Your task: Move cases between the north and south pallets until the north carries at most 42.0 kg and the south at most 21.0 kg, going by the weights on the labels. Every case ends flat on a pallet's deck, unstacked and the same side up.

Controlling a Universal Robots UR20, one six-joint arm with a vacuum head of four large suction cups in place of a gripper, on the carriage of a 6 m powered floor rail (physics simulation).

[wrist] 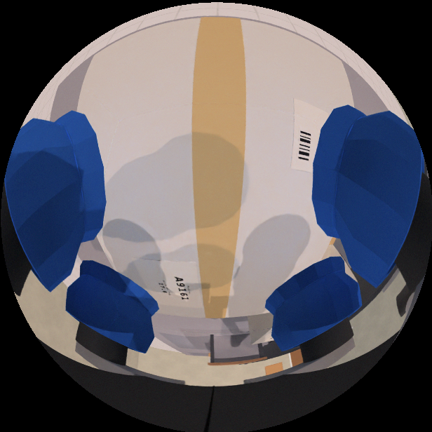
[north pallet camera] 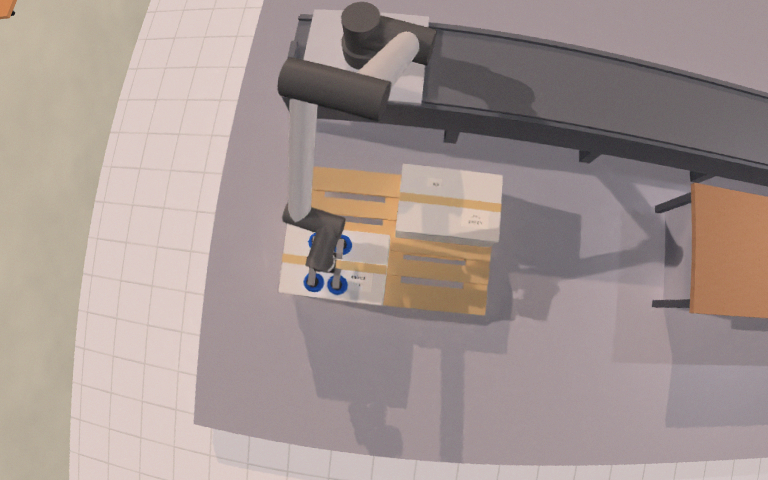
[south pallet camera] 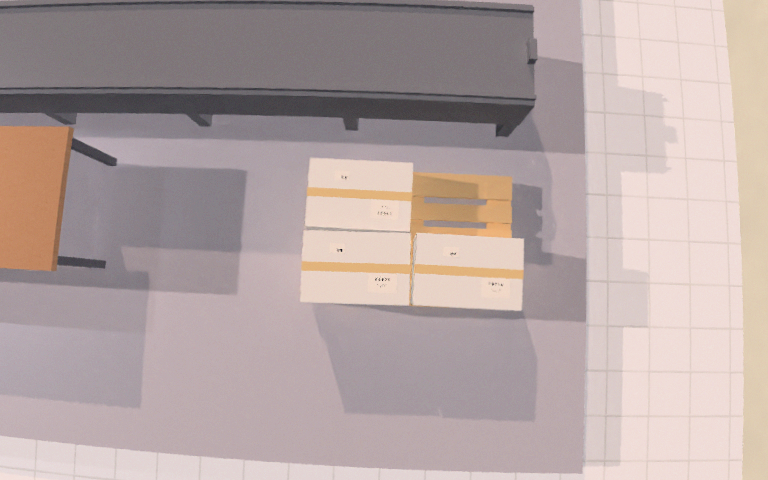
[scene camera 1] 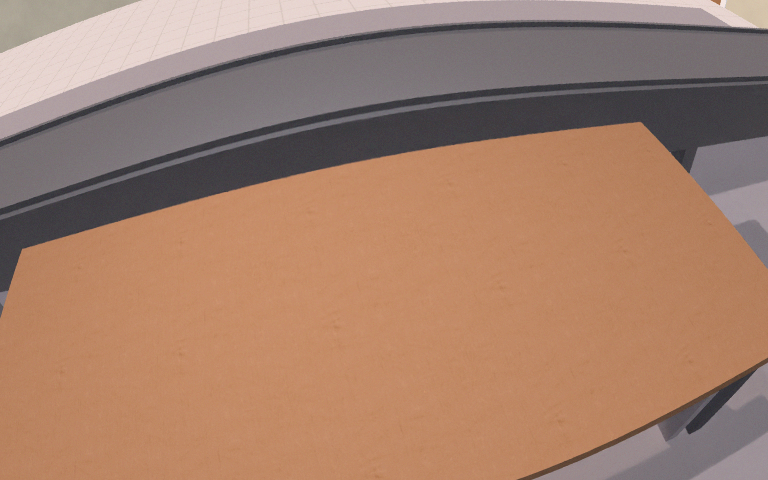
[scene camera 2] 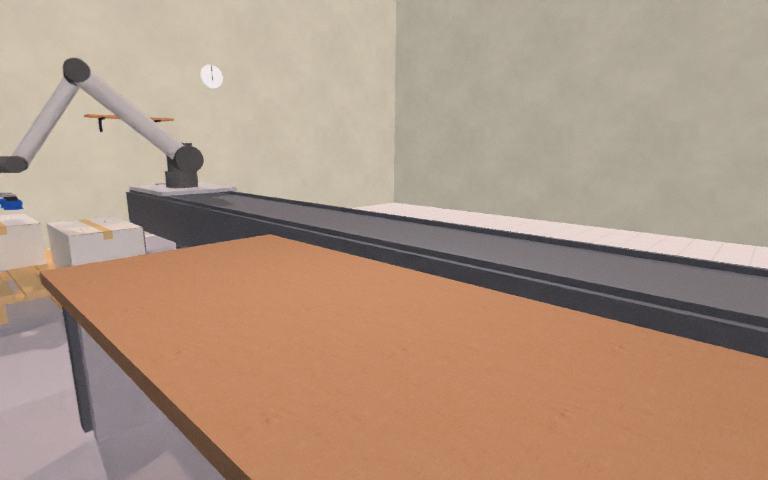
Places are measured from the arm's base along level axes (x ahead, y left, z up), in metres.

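Pixels of known places: arm's base, origin of the base link: (north pallet camera: 364, 52) (scene camera 2: 182, 186).
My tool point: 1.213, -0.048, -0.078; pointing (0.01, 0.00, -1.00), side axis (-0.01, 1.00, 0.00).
Note:
Ahead of a thing's pixels: the offset from my tool point to its middle, as dx, dy, dz. Level surfaces: height alone.
My gripper (scene camera 2: 11, 203) (north pallet camera: 326, 263) (wrist: 213, 245), four blue suction cups, is open and hovers a little above a white case @[-0.008, +0.015, -0.212] (scene camera 2: 19, 243) (north pallet camera: 368, 249) (wrist: 150, 130) with tan tape, touching nothing. This case lies flat at the front left of the north pallet (scene camera 2: 28, 280) (north pallet camera: 441, 300); its label reads A9161 in the wrist view, the weight too small to read surely. A second white case @[-0.414, +0.613, -0.213] (scene camera 2: 107, 249) (north pallet camera: 447, 220) lies at the back right. The south pallet (south pallet camera: 464, 212) bears three flat cases: back left (south pallet camera: 345, 212), front left (south pallet camera: 339, 285) and front right (south pallet camera: 447, 288). Their labels are unreadable.
A brown table @[dz +0.038] (scene camera 1: 368, 283) (scene camera 2: 424, 339) (north pallet camera: 730, 254) (south pallet camera: 28, 198) stands between the pallets. The floor rail (scene camera 1: 396, 79) (scene camera 2: 509, 249) (north pallet camera: 594, 96) (south pallet camera: 254, 50) runs behind.

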